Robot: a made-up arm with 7 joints.
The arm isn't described. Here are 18 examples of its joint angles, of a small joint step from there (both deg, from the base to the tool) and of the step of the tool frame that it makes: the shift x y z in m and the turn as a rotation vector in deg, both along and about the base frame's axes.
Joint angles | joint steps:
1: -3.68 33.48 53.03 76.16 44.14 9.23 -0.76 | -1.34 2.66 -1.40 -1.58 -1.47 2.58 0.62
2: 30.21 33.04 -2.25 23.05 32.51 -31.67 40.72 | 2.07 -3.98 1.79 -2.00 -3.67 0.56 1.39
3: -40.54 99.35 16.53 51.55 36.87 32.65 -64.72 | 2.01 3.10 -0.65 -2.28 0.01 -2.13 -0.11
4: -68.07 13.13 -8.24 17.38 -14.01 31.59 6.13 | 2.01 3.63 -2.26 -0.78 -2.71 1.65 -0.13
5: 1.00 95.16 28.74 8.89 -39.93 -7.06 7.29 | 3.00 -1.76 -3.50 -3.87 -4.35 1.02 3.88
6: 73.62 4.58 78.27 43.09 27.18 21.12 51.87 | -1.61 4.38 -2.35 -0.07 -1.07 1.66 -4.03
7: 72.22 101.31 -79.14 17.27 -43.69 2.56 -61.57 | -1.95 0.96 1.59 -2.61 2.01 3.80 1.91
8: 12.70 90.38 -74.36 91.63 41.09 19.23 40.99 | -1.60 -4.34 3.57 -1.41 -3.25 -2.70 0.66
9: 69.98 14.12 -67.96 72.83 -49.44 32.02 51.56 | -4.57 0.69 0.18 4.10 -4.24 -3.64 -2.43
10: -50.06 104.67 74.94 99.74 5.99 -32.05 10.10 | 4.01 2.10 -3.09 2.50 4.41 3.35 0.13
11: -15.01 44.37 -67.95 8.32 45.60 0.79 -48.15 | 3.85 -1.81 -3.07 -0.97 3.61 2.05 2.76
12: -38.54 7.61 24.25 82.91 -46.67 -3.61 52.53 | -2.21 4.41 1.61 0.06 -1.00 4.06 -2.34
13: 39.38 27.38 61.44 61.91 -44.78 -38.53 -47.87 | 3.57 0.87 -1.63 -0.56 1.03 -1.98 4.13
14: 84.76 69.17 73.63 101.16 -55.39 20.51 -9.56 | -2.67 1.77 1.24 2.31 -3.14 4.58 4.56
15: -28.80 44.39 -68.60 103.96 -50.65 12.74 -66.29 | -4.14 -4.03 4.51 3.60 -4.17 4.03 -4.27
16: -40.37 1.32 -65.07 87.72 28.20 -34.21 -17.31 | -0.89 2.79 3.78 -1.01 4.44 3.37 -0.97
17: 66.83 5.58 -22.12 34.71 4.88 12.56 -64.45 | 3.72 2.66 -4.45 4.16 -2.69 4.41 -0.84
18: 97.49 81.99 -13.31 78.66 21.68 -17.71 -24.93 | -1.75 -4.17 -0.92 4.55 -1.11 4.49 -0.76
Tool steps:
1: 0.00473 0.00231 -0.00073 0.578 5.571 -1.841
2: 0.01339 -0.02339 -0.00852 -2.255 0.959 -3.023
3: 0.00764 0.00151 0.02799 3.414 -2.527 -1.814
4: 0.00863 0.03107 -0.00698 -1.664 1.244 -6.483
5: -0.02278 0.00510 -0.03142 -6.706 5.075 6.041
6: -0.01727 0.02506 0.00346 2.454 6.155 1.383
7: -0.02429 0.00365 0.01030 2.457 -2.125 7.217
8: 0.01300 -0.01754 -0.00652 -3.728 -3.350 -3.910
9: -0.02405 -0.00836 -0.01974 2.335 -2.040 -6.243
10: -0.00860 -0.02219 0.00465 -1.682 1.332 -1.704
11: 0.01884 -0.00674 -0.01492 -2.178 -1.241 3.231
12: -0.00775 0.02935 0.00592 8.068 2.679 1.369
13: 0.00648 -0.00353 0.01897 2.785 -0.614 -3.923
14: -0.00926 -0.01645 0.00316 -3.052 0.486 -1.187
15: 0.01756 -0.02299 0.02252 -3.126 -7.270 7.776
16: 0.00114 0.01654 -0.02936 5.495 7.160 -0.361
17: -0.00105 -0.00168 0.04046 7.767 -3.561 2.076
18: 0.02665 -0.03207 0.00163 1.012 3.657 -3.373
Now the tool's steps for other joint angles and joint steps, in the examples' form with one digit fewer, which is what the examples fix.
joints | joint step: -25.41 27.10 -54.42 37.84 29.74 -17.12 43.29 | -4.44 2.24 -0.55 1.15 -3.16 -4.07 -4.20
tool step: -0.0325 0.0105 0.0171 1.91 -1.54 -2.80
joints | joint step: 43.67 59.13 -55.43 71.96 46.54 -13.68 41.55 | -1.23 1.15 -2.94 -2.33 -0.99 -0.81 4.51
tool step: -0.0124 0.0145 -0.0248 3.52 5.49 -2.85
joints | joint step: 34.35 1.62 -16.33 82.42 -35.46 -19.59 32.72 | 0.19 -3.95 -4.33 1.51 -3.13 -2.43 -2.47
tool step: -0.0214 -0.0377 0.0081 -0.37 -5.53 -5.33
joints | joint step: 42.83 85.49 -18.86 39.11 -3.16 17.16 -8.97 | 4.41 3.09 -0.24 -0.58 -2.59 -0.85 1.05
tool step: -0.0197 0.0081 0.0300 2.90 -1.74 2.18
